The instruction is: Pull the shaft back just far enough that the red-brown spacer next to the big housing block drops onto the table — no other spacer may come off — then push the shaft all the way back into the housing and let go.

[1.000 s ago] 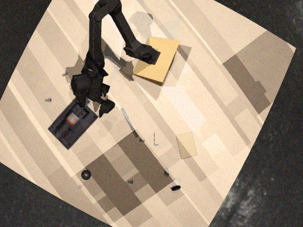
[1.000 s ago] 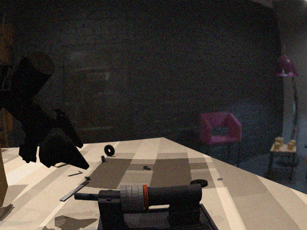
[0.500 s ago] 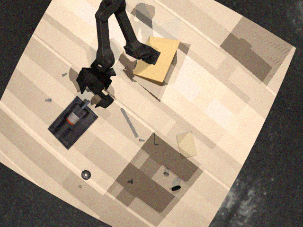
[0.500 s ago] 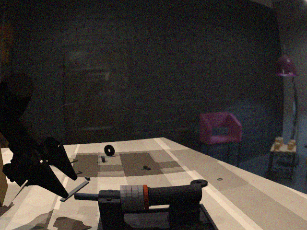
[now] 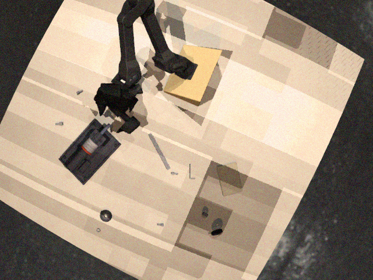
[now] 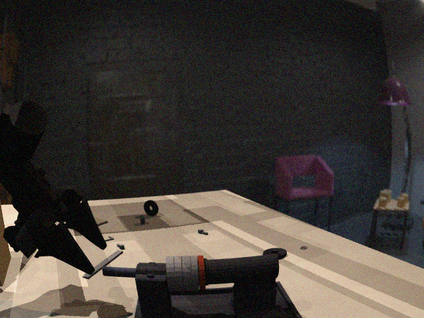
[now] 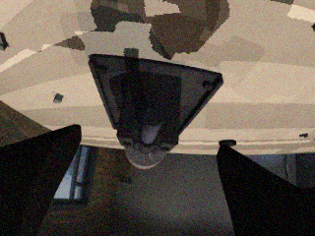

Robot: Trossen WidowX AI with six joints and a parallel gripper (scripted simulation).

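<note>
Now: the grey-blue shaft 9 cm ahead of my gripper tip, 3 cm to the right of it and 2 cm below it. From my gripper tip the other things lie so: grey flat bar: 21 cm to the left, 10 cm below, 2 cm ahead; thin pin: 36 cm to the left, 10 cm below, 5 cm ahead; red-brown spacer: 13 cm ahead, 4 cm to the right, 2 cm below.
</note>
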